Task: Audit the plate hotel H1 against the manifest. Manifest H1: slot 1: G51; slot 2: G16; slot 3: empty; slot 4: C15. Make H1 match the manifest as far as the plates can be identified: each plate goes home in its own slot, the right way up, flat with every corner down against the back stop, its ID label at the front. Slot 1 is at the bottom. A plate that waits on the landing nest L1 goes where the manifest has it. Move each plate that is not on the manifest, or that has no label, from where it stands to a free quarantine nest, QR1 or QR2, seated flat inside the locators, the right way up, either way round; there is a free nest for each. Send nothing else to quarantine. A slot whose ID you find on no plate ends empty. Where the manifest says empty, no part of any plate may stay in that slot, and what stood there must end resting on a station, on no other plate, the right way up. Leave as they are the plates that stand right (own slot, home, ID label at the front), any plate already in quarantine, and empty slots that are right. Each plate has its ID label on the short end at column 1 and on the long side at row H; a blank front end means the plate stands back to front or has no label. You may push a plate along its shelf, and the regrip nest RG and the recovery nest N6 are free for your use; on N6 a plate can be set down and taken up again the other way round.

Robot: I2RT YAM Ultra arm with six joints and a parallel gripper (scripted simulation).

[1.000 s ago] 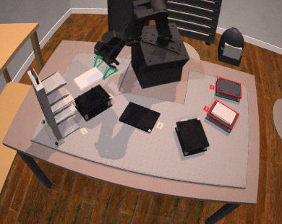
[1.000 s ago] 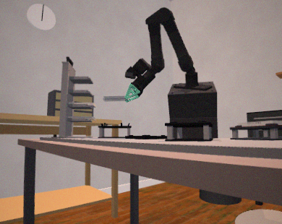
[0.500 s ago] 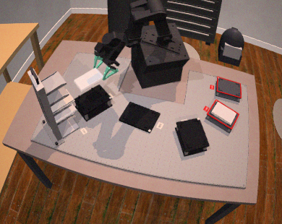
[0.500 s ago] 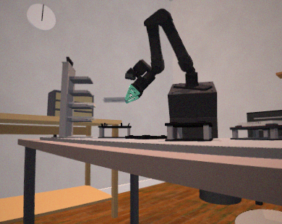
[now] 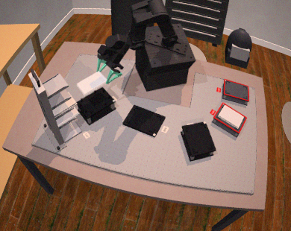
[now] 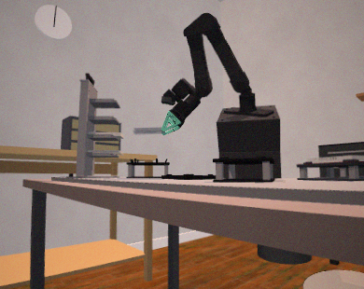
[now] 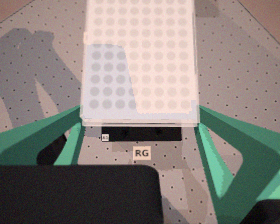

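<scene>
The black regrip nest is 13 cm below my hand, 5 cm ahead of it and 3 cm to the right of it. Also, from my hand: recovery nest N6: 21 cm to the left, 18 cm below, 5 cm ahead; then RG label: 19 cm below, 4 cm behind, 3 cm to the left; then H1 tag: 20 cm ahead, 19 cm below, 2 cm to the right.
</scene>
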